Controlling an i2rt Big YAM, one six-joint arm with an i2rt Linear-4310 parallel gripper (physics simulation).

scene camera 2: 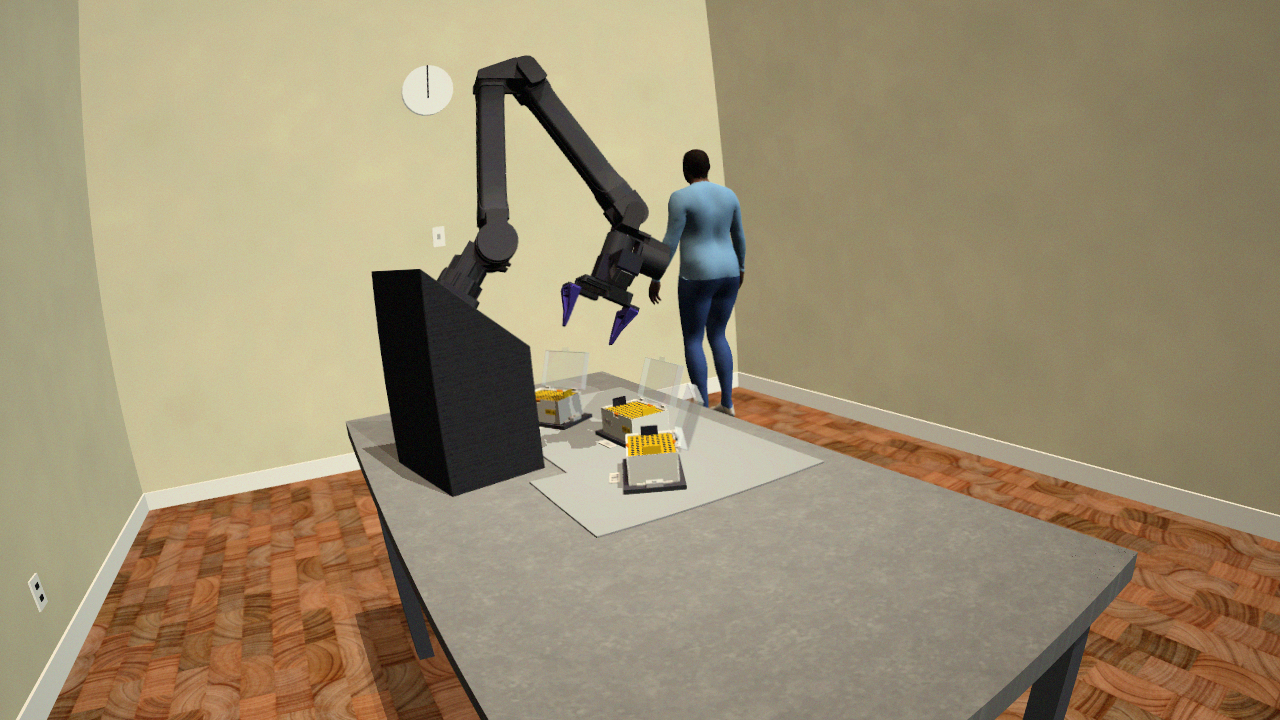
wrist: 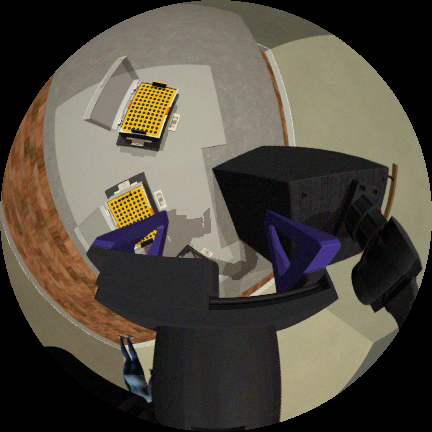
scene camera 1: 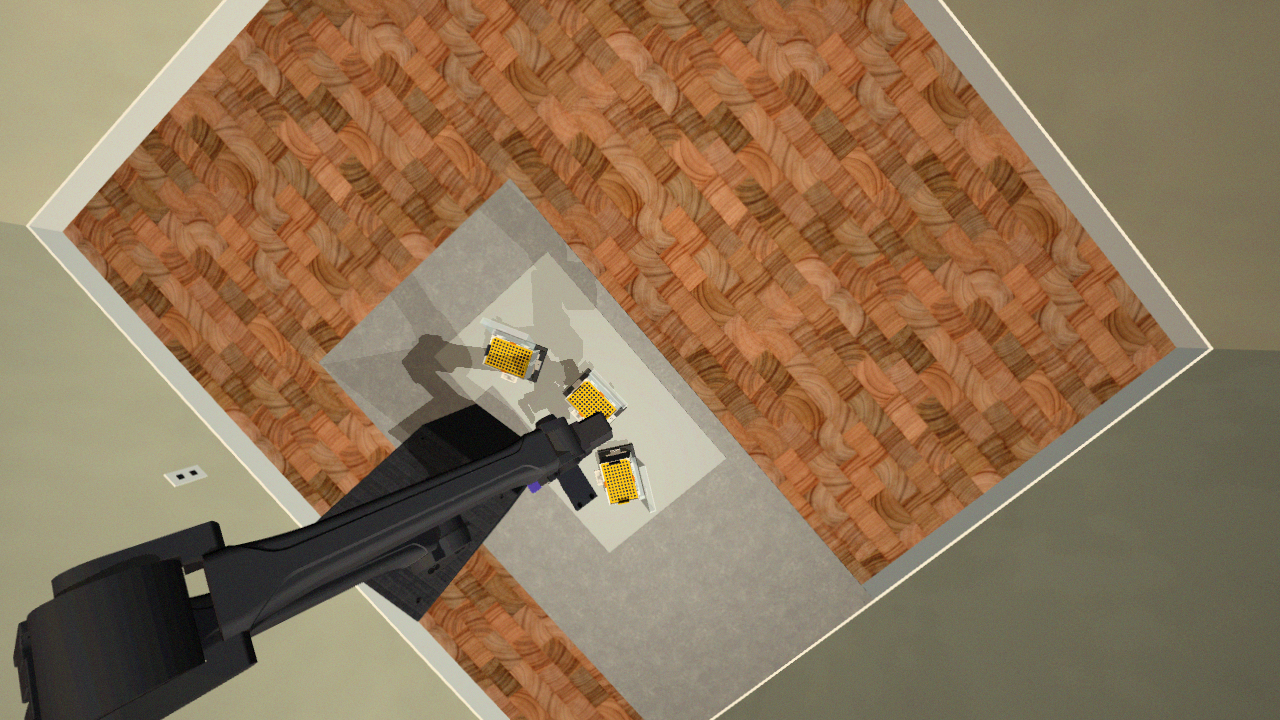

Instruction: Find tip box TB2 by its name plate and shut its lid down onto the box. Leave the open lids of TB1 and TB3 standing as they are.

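Frame: origin at the arm's base, x back, y right, z up, level; millimetres.
Seen in the pictures: gripper, between the fingertips: (scene camera 2: 587, 335) (wrist: 215, 215); arm's base, origin of its link: (scene camera 2: 449, 302) (wrist: 355, 208) (scene camera 1: 434, 537).
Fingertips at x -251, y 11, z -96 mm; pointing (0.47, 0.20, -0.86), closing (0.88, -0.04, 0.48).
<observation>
Pixels of each thing's top centre, then the offset from my fingertips to it. Level surfaces: height alone.
- TB3, centre of its top: (scene camera 2: 633, 402) (wrist: 134, 222) (scene camera 1: 590, 405) dz -155, dx -95, dy -49 mm
- TB1, centre of its top: (scene camera 2: 650, 435) (wrist: 148, 103) (scene camera 1: 618, 483) dz -155, dx -45, dy +171 mm
- pale mat, height of its surface: dz -229 mm
- grey table, height of its surface: dz -232 mm
Three white tip boxes with yellow racks have clear lids standing open. TB2 (scene camera 1: 509, 356) (scene camera 2: 556, 405) is farthest from scene camera 2, its lid (scene camera 2: 565, 368) upright. In the wrist view, the gripper body mostly hides TB2; its small name plate (wrist: 206, 252) shows, its text unreadable. TB3 (scene camera 1: 590, 399) (scene camera 2: 634, 411) (wrist: 129, 204) is the middle box, its lid (scene camera 2: 660, 379) (wrist: 92, 226) open. TB1 (scene camera 1: 618, 480) (scene camera 2: 652, 470) (wrist: 149, 110) is nearest scene camera 2, its lid (scene camera 1: 648, 488) (wrist: 111, 95) open. My gripper (scene camera 2: 588, 334) (wrist: 215, 215) is open and empty, high above the boxes.
A tall black block (scene camera 1: 474, 434) (scene camera 2: 474, 402) (wrist: 255, 195) stands beside the pale mat (scene camera 1: 689, 447) (scene camera 2: 599, 519) (wrist: 192, 80) on the grey table (scene camera 1: 716, 573) (scene camera 2: 805, 608). A person (scene camera 2: 707, 232) (wrist: 135, 382) stands beyond the table's far side.
</observation>
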